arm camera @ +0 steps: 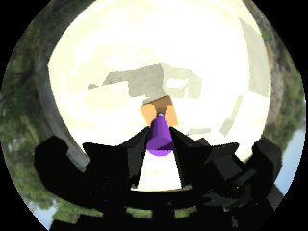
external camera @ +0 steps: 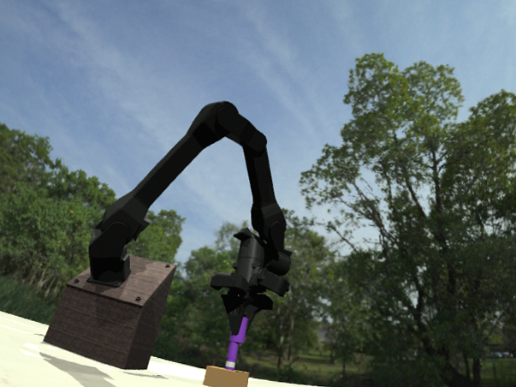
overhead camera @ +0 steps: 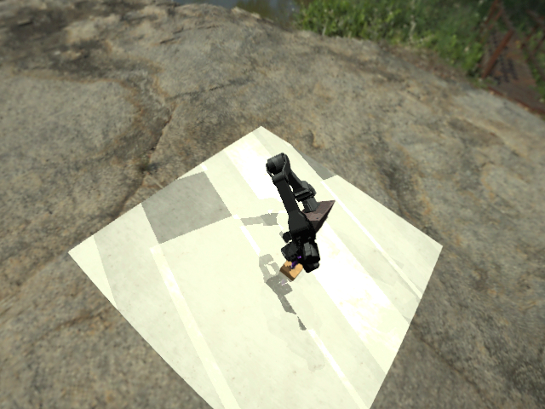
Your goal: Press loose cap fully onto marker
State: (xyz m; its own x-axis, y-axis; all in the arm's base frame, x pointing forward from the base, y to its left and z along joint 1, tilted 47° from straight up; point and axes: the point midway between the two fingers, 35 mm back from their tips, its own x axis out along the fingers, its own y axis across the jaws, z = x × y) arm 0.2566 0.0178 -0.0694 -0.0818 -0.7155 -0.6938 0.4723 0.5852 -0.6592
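Now: gripper tip 1 cm below the purple cap. From my gripper tip the other things lie so: tan holder block (8 cm below, 1 cm behind).
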